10 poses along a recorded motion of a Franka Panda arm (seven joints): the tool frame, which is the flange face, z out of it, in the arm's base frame.
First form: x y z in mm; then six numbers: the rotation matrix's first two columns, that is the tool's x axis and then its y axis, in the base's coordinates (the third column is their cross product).
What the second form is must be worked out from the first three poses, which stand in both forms.
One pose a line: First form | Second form
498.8 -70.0 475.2 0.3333 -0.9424 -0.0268 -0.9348 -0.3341 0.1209 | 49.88 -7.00 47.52 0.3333 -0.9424 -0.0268 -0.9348 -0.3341 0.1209
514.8 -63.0 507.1 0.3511 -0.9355 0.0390 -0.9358 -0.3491 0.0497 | 51.48 -6.30 50.71 0.3511 -0.9355 0.0390 -0.9358 -0.3491 0.0497
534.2 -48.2 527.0 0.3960 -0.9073 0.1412 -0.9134 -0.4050 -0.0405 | 53.42 -4.82 52.70 0.3960 -0.9073 0.1412 -0.9134 -0.4050 -0.0405
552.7 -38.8 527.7 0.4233 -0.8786 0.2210 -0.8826 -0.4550 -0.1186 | 55.27 -3.88 52.77 0.4233 -0.8786 0.2210 -0.8826 -0.4550 -0.1186
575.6 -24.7 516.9 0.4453 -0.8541 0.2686 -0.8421 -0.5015 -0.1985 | 57.56 -2.47 51.69 0.4453 -0.8541 0.2686 -0.8421 -0.5015 -0.1985
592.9 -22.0 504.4 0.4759 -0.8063 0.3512 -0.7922 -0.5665 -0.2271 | 59.29 -2.20 50.44 0.4759 -0.8063 0.3512 -0.7922 -0.5665 -0.2271
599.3 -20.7 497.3 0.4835 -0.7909 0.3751 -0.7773 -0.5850 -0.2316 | 59.93 -2.07 49.73 0.4835 -0.7909 0.3751 -0.7773 -0.5850 -0.2316
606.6 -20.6 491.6 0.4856 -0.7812 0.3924 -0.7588 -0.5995 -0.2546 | 60.66 -2.06 49.16 0.4856 -0.7812 0.3924 -0.7588 -0.5995 -0.2546
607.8 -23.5 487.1 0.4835 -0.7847 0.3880 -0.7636 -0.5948 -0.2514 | 60.78 -2.35 48.71 0.4835 -0.7847 0.3880 -0.7636 -0.5948 -0.2514
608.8 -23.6 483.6 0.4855 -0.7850 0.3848 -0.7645 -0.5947 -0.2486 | 60.88 -2.36 48.36 0.4855 -0.7850 0.3848 -0.7645 -0.5947 -0.2486
